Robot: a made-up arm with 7 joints. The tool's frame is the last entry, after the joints. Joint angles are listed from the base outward. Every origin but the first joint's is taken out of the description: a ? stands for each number. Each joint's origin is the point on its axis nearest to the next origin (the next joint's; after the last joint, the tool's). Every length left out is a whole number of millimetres.
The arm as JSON. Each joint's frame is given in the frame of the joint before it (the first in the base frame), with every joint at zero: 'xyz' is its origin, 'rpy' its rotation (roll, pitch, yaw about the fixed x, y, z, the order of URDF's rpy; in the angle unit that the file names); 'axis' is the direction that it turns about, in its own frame. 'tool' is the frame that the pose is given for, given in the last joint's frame.
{
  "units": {
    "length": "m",
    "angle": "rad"
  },
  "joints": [
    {
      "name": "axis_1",
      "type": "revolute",
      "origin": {
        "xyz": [
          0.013,
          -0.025,
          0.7
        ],
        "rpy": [
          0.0,
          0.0,
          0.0
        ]
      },
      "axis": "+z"
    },
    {
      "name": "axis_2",
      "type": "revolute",
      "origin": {
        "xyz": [
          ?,
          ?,
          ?
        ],
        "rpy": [
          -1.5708,
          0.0,
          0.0
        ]
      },
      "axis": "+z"
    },
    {
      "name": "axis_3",
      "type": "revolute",
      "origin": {
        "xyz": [
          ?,
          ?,
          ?
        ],
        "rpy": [
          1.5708,
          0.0,
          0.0
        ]
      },
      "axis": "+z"
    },
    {
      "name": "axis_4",
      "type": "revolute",
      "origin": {
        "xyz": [
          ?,
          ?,
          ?
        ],
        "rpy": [
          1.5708,
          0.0,
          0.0
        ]
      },
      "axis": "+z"
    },
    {
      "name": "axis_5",
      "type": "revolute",
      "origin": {
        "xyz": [
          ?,
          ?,
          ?
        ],
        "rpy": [
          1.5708,
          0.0,
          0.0
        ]
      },
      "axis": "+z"
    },
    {
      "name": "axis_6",
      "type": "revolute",
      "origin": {
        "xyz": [
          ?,
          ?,
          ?
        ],
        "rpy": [
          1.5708,
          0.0,
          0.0
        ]
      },
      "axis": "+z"
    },
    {
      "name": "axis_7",
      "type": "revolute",
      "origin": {
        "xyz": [
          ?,
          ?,
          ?
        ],
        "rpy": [
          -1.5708,
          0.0,
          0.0
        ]
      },
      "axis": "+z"
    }
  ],
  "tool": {
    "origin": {
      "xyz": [
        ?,
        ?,
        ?
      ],
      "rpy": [
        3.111,
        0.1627,
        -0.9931
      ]
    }
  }
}
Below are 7 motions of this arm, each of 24 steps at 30 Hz.
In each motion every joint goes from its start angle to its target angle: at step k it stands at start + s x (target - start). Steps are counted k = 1, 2, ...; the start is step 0. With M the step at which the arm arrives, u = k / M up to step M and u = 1 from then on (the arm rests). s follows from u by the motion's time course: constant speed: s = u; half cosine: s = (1 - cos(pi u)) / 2; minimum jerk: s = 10 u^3 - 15 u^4 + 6 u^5.
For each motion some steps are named. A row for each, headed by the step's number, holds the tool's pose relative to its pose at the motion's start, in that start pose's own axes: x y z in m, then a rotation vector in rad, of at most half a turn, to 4 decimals.
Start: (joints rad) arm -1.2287 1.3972 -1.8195 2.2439 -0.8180 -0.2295 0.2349
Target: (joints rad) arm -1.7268 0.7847 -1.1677 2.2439 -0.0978 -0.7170 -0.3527
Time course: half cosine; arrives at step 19
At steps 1, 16, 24:
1: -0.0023 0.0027 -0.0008 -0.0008 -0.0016 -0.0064
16: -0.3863 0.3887 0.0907 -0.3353 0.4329 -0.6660
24: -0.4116 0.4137 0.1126 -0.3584 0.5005 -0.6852

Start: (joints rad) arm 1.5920 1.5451 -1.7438 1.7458 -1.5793 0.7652 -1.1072
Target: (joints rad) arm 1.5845 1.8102 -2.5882 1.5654 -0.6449 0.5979 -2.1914
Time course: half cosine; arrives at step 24
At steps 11, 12, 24:
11: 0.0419 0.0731 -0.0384 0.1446 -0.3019 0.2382
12: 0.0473 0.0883 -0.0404 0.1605 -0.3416 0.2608
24: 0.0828 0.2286 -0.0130 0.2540 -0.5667 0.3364

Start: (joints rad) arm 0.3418 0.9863 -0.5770 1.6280 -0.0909 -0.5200 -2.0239
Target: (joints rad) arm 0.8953 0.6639 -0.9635 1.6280 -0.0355 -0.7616 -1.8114
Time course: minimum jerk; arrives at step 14
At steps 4, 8, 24:
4: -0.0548 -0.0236 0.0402 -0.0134 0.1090 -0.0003
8: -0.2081 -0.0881 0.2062 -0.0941 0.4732 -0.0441
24: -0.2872 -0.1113 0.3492 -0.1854 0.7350 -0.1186

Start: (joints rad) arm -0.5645 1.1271 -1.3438 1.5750 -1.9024 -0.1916 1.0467
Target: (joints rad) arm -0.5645 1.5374 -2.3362 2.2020 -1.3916 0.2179 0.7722
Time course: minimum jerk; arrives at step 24
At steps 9, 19, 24:
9: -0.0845 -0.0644 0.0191 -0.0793 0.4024 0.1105
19: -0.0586 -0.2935 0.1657 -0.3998 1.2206 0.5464
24: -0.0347 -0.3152 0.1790 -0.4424 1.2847 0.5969

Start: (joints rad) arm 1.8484 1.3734 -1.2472 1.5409 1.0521 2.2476 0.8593
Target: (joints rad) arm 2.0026 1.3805 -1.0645 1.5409 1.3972 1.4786 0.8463
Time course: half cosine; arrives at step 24
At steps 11, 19, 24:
11: 0.0175 0.0545 -0.0285 0.0451 -0.2866 0.1329
19: 0.0245 0.1122 -0.0543 0.1359 -0.5775 0.2292
24: 0.0243 0.1243 -0.0598 0.1608 -0.6403 0.2432

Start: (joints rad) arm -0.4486 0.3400 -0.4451 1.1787 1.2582 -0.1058 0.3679
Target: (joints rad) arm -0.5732 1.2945 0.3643 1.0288 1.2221 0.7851 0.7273
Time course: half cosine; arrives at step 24
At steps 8, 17, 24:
8: -0.2025 0.0569 -0.0873 0.0641 0.4756 0.0565
17: -0.6446 0.0300 -0.0620 -0.0659 1.6328 -0.0513
24: -0.7516 0.0029 0.0094 -0.1812 2.0465 -0.1612

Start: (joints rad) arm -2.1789 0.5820 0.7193 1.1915 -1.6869 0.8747 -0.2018
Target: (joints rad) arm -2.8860 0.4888 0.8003 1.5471 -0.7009 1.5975 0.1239
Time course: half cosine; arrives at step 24
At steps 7, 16, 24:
7: -0.0566 0.0838 -0.0088 0.2042 -0.0292 -0.3663
16: -0.1312 0.3341 0.0307 0.7404 -0.1994 -1.3266
24: -0.1341 0.4319 0.0767 0.9422 -0.3385 -1.7082

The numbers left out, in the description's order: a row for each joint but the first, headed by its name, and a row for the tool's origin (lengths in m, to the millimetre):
axis_2: 0.017 -0.019 0.0
axis_3: 0.016 -0.491 0.0
axis_4: 0.006 -0.015 0.0
axis_5: 0.091 -0.368 0.0
axis_6: 0.023 -0.009 0.0
axis_7: 0.057 0.112 0.0
tool: -0.015 -0.012 0.0

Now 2 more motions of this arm.
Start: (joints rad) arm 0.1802 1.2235 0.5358 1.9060 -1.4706 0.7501 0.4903
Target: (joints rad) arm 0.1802 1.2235 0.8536 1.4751 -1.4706 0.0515 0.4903
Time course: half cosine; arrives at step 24
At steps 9, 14, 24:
9: 0.0854 0.0341 0.0258 -0.0184 -0.3238 0.0582
14: 0.1638 0.0728 0.0751 -0.0334 -0.6652 0.0999
24: 0.2330 0.1203 0.1546 -0.0416 -1.0627 0.1247

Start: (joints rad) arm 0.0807 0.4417 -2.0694 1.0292 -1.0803 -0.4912 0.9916
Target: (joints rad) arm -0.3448 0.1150 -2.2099 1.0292 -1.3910 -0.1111 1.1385
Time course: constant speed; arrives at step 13
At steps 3, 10, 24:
3: -0.0940 -0.0205 0.0019 -0.0036 0.1940 -0.0688
10: -0.3066 -0.0394 0.0639 -0.0183 0.6388 -0.2356
24: -0.3883 -0.0342 0.1130 -0.0260 0.8252 -0.3087

